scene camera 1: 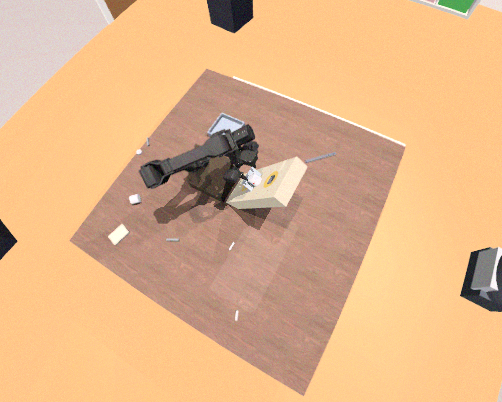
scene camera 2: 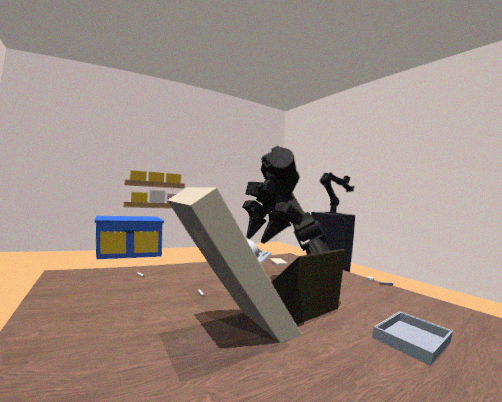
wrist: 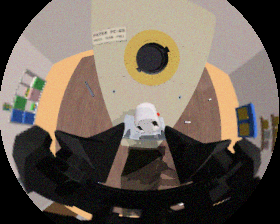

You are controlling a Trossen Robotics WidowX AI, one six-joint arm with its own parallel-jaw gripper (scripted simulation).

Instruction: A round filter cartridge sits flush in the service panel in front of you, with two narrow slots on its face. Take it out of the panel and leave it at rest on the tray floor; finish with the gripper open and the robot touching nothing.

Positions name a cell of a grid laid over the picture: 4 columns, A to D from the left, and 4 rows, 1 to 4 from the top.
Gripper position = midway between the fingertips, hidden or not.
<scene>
My gripper shows in scene camera 1 (C2), in scene camera 2 (C3) and in the wrist view (C3).
</scene>
